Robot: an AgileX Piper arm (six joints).
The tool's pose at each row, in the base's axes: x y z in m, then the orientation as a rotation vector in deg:
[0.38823 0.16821 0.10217 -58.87 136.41 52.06]
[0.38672 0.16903 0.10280 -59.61 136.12 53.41]
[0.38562 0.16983 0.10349 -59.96 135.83 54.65]
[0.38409 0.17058 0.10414 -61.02 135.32 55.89]
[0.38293 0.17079 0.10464 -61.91 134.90 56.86]
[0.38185 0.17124 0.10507 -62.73 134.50 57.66]
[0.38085 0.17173 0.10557 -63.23 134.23 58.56]
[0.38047 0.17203 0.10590 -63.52 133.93 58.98]
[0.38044 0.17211 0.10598 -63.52 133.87 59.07]
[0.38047 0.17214 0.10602 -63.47 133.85 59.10]
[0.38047 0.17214 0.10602 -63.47 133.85 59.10]
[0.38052 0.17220 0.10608 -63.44 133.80 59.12]
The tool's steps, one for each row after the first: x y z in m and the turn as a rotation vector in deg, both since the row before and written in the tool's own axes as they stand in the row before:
[0.00022 0.00182 -0.00002 -1.14 0.14 -0.20]
[-0.00008 0.00152 -0.00001 -0.96 -0.06 -0.03]
[0.00025 0.00181 -0.00002 -1.14 0.16 -0.48]
[0.00036 0.00120 -0.00025 -0.91 0.15 -0.41]
[0.00021 0.00123 -0.00001 -0.77 0.14 -0.41]
[0.00009 0.00122 -0.00001 -0.76 0.06 -0.16]
[-0.00011 0.00058 -0.00001 -0.37 -0.07 -0.19]
[-0.00007 0.00009 0.00001 -0.06 -0.04 -0.01]
[-0.00006 0.00001 0.00000 -0.01 -0.04 0.02]
[0.00000 0.00000 0.00000 0.00 0.00 0.00]
[-0.00010 0.00001 0.00000 0.00 -0.05 -0.01]

